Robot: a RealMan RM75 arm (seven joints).
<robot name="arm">
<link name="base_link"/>
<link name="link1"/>
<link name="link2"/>
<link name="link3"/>
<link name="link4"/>
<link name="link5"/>
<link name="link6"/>
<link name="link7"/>
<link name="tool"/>
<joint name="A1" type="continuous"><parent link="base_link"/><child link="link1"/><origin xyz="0.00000 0.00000 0.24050" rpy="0.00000 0.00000 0.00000"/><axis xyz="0 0 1"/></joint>
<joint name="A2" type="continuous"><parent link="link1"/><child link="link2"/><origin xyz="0.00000 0.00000 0.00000" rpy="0.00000 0.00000 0.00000"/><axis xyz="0 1 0"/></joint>
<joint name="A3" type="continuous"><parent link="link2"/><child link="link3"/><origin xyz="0.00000 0.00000 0.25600" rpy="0.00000 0.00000 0.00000"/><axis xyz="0 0 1"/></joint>
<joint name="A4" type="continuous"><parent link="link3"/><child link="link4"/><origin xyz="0.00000 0.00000 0.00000" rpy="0.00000 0.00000 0.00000"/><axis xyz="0 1 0"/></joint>
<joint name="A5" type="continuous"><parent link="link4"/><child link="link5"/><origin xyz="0.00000 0.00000 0.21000" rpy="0.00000 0.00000 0.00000"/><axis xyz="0 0 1"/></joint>
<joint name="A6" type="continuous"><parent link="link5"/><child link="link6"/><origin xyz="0.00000 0.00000 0.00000" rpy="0.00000 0.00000 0.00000"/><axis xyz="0 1 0"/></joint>
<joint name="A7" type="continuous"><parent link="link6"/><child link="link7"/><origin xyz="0.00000 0.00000 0.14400" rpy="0.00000 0.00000 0.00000"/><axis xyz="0 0 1"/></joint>
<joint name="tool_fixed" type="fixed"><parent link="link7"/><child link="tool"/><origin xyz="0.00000 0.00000 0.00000" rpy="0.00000 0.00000 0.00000"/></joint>
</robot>
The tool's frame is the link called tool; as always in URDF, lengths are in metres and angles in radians. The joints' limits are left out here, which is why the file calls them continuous.
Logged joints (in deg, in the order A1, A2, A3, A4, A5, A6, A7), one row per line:
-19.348, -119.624, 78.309, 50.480, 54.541, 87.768, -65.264
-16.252, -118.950, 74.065, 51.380, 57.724, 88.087, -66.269
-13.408, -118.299, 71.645, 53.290, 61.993, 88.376, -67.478
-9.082, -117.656, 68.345, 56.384, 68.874, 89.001, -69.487
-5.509, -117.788, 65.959, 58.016, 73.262, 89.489, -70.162
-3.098, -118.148, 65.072, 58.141, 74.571, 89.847, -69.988
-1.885, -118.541, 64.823, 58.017, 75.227, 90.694, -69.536
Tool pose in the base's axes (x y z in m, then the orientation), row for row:
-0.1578, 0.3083, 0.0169, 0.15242, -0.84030, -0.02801, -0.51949
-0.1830, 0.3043, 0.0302, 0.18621, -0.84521, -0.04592, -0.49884
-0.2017, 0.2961, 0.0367, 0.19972, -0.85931, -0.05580, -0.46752
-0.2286, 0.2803, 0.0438, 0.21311, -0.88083, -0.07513, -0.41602
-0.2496, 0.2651, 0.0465, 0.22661, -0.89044, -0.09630, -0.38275
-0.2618, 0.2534, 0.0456, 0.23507, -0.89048, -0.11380, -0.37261
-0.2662, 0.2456, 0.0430, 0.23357, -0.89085, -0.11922, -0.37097
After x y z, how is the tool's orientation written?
As a quaternion, w x y z.
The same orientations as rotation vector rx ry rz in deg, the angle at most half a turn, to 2 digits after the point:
-138.13, -4.60, -85.40
-136.38, -7.41, -80.49
-137.65, -8.94, -74.89
-140.09, -11.95, -66.17
-140.61, -15.21, -60.44
-140.00, -17.89, -58.58
-140.16, -18.76, -58.37

